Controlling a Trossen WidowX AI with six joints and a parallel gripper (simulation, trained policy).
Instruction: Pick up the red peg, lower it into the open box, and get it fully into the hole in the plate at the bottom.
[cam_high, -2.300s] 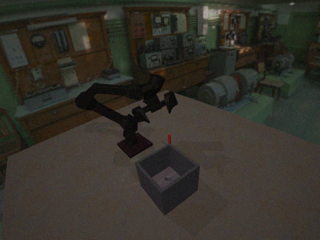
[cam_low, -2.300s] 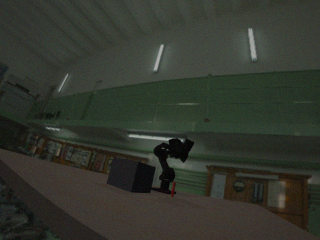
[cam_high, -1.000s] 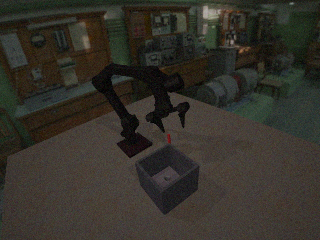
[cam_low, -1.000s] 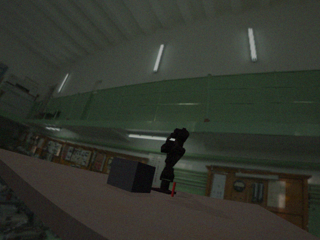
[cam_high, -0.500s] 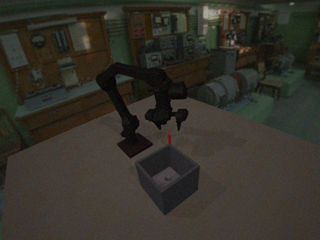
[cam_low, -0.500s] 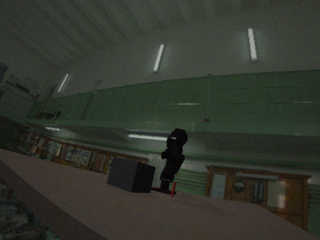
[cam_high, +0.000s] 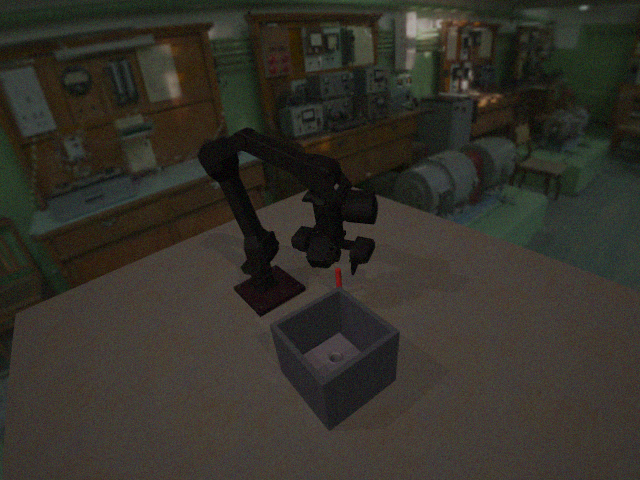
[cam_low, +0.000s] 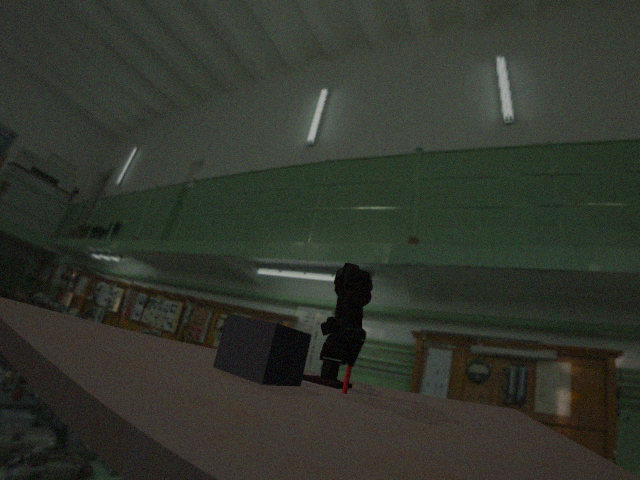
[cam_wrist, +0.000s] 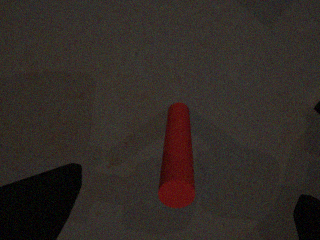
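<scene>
Now: the red peg 1 cm ahead of my gripper tip and 4 cm below it. From my gripper tip the other things lie so: pale plate 18 cm ahead, 17 cm to the right, 3 cm below.
</scene>
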